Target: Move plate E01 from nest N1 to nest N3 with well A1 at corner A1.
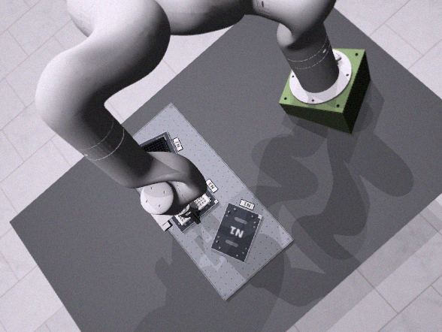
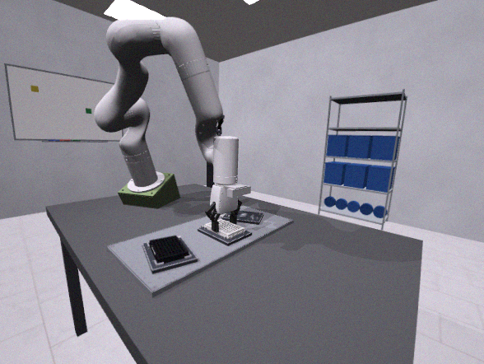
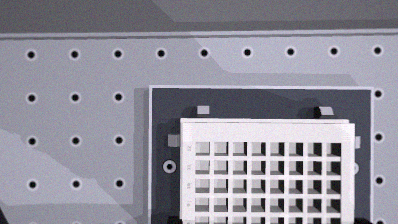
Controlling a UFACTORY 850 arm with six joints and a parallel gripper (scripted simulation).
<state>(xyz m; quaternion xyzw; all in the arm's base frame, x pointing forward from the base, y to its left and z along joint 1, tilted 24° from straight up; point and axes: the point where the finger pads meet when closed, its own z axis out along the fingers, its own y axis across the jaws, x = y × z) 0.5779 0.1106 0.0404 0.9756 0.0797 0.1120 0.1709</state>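
Now: the white well plate E01 1 cm below my hand. Also, from my hand: nest N3: 3 cm below; dark nest N1: 8 cm behind, 17 cm to the left, 3 cm below; black plate E07: 2 cm ahead, 22 cm to the right, 1 cm below.
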